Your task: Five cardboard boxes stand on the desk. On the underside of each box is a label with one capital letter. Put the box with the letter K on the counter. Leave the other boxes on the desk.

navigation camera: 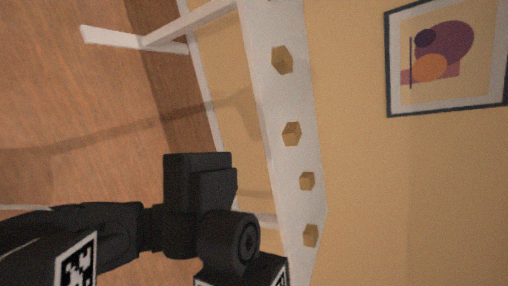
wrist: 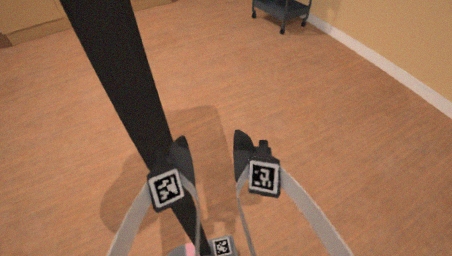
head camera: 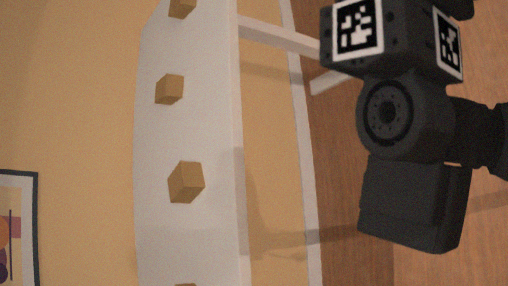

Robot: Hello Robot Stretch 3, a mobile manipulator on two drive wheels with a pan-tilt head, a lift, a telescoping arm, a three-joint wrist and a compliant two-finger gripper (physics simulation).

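Places are measured from the robot's base along level axes (x right, y ahead, z up), in metres.
Pixels of known places: gripper, fingertip midpoint: (wrist: 211,150).
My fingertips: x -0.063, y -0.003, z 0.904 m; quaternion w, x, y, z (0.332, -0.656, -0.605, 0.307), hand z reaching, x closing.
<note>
For each thing: its top centre in the pictures, then the offset to it from my fingertips. "spot": a spot on its surface instead. Level surfaces: height alone.
- white desk, its level: dz +0.047 m
- middle box, middle of its top: (head camera: 175,182) (navigation camera: 298,133) dx +0.858, dy +0.077, dz +0.097 m
- farther box, middle of its top: (head camera: 160,88) (navigation camera: 312,181) dx +1.031, dy -0.154, dz +0.097 m
- cut-off box, surface spot: (head camera: 182,7) spot: dx +0.994, dy -0.388, dz +0.080 m
Small brown cardboard boxes stand apart in a row on the white desk (head camera: 182,135) (navigation camera: 285,97). In the head view there are a middle box (head camera: 186,182), a farther box (head camera: 169,89), a cut-off box (head camera: 182,7) at the top edge and a sliver of one at the bottom. The navigation view shows several, including the boxes (navigation camera: 282,60) (navigation camera: 291,133) (navigation camera: 307,181) (navigation camera: 310,235). No letters show; the undersides are hidden. My gripper (wrist: 211,150) is open and empty above the floor, away from the boxes. The counter cannot be made out for certain.
The wrist and arm (head camera: 400,115) (navigation camera: 210,220) are beside the desk's front side. White desk legs (head camera: 280,37) (navigation camera: 185,25) reach down to the floor. A dark wheeled cart (wrist: 282,9) stands near the wall. A tan cabinet-like base (wrist: 37,22) is at the far left of the wrist view.
</note>
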